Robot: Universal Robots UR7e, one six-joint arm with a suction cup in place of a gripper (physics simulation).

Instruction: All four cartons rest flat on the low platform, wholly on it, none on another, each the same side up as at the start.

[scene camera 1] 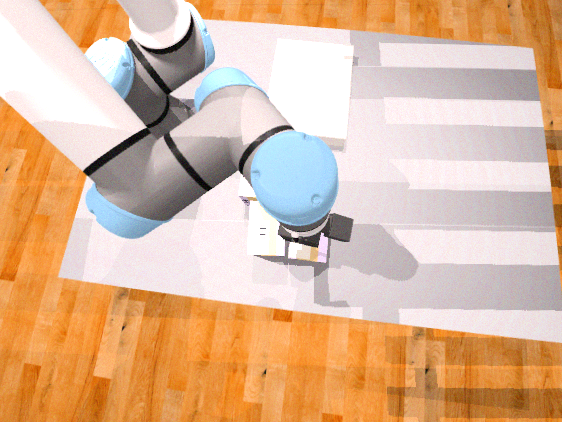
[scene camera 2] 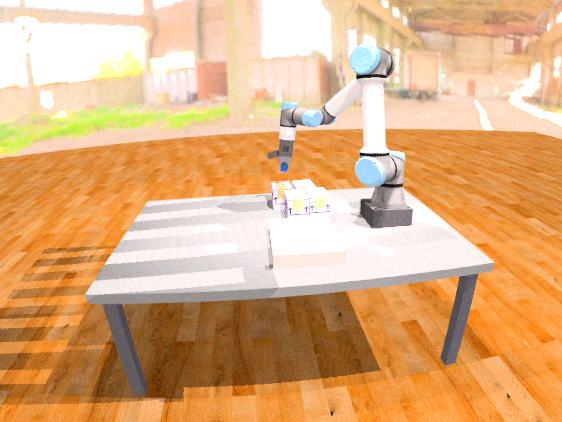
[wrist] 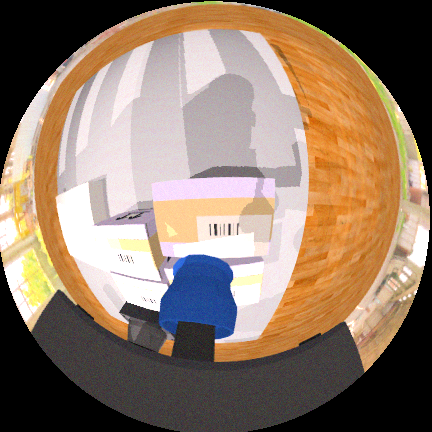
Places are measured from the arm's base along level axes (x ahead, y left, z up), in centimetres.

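Pixels of known places: hand at its tool point: [scene camera 2: 283, 170] [wrist: 202, 277]; arm's base at its link origin: [scene camera 1: 165, 124] [scene camera 2: 388, 203] [wrist: 147, 329].
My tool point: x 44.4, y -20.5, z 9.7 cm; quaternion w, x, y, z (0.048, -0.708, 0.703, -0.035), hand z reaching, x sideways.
Ahead of a thing's pixels: the offset from my tool point to its middle. Level surfaces: height alone.
Four white, yellow and lilac cartons stand upright in a two-by-two group on the table. The carton farthest from the platform on the left in scene camera 2 [scene camera 1: 302, 252] [scene camera 2: 281, 193] [wrist: 212, 220] has an orange band. Beside it is a second carton @[dx -8.9, dy -1.5, dz -11.9 cm] [scene camera 1: 262, 237] [scene camera 2: 303, 185] [wrist: 252, 283]. Nearer the platform are a third carton @[dx -5.1, dy +13.7, dz -11.9 cm] [scene camera 2: 297, 203] [wrist: 131, 252], hidden by the arm in scene camera 1, and a fourth carton @[dx -14.3, dy +11.6, dz -11.9 cm] [scene camera 1: 246, 191] [scene camera 2: 320, 200] [wrist: 145, 296]. My blue suction cup [scene camera 2: 284, 169] [wrist: 204, 266] is off and empty, above the orange-banded carton.
The low white platform @[dx -7.6, dy +43.4, dz -14.5 cm] [scene camera 1: 312, 90] [scene camera 2: 306, 241] [wrist: 75, 220] lies on the table @[dz -16.9 cm] [scene camera 1: 475, 145] [scene camera 2: 185, 280], apart from the cartons, with no carton on it. The arm base [scene camera 2: 386, 216] stands on the table beyond the platform at the right in scene camera 2.
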